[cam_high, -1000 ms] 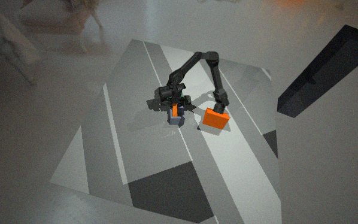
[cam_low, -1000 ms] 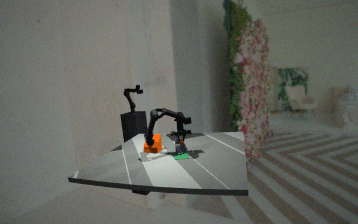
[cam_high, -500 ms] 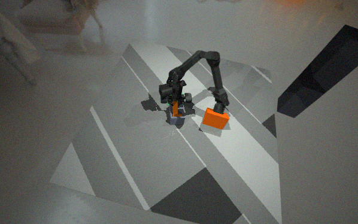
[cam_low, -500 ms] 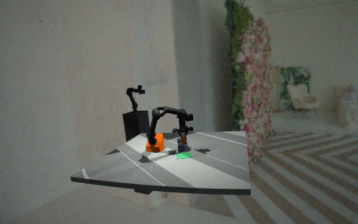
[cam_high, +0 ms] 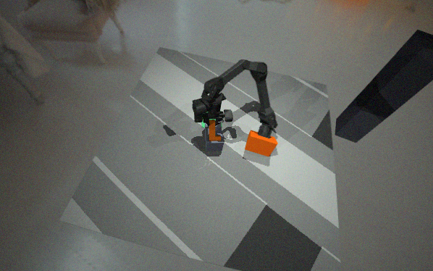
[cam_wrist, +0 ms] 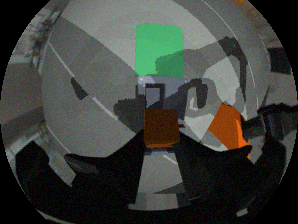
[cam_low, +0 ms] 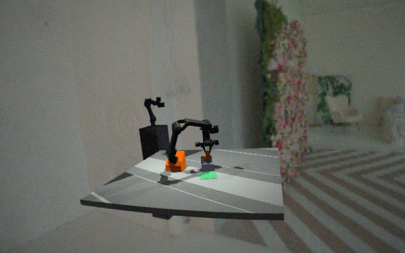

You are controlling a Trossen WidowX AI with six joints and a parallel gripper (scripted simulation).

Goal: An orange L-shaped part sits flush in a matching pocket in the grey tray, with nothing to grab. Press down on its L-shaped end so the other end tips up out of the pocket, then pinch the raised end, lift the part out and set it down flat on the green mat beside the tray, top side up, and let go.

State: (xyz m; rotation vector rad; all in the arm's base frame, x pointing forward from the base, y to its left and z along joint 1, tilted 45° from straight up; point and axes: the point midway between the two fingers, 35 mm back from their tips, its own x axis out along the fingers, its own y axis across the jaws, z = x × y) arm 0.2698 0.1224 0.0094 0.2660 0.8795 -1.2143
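Right now my gripper tip is 5 cm short of the green mat, 14 cm to the left of it and 14 cm above it. Round my gripper tip: orange L-shaped part 3 cm behind, 2 cm to the left, 3 cm below; then grey tray 2 cm behind, 14 cm below.
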